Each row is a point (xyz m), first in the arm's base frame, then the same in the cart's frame.
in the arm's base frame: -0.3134 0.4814 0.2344
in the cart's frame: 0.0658 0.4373 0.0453
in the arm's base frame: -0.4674 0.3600 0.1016
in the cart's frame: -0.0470 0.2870 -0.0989
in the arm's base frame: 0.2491 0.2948 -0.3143
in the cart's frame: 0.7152 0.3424 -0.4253
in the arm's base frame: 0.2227 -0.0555 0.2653
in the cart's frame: 0.6802 0.0069 0.1625
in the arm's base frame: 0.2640 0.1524 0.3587
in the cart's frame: 0.6725 0.2209 0.2506
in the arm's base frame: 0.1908 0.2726 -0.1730
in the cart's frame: 0.6449 0.3134 -0.2909
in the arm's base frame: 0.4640 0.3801 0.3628
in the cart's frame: 0.8272 0.4810 0.2676
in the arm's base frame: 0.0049 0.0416 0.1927
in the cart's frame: 0.4593 0.0613 0.0608
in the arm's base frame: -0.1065 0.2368 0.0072
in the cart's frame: 0.3388 0.2288 -0.1450
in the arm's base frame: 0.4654 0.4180 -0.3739
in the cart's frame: 0.9121 0.5012 -0.4649
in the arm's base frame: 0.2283 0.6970 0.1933
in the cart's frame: 0.5619 0.7461 0.0578
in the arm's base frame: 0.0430 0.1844 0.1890
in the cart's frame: 0.4718 0.2085 0.0551
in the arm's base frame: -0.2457 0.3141 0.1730
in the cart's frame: 0.1689 0.2836 -0.0002
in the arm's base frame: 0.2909 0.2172 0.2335
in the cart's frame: 0.7027 0.2866 0.1266
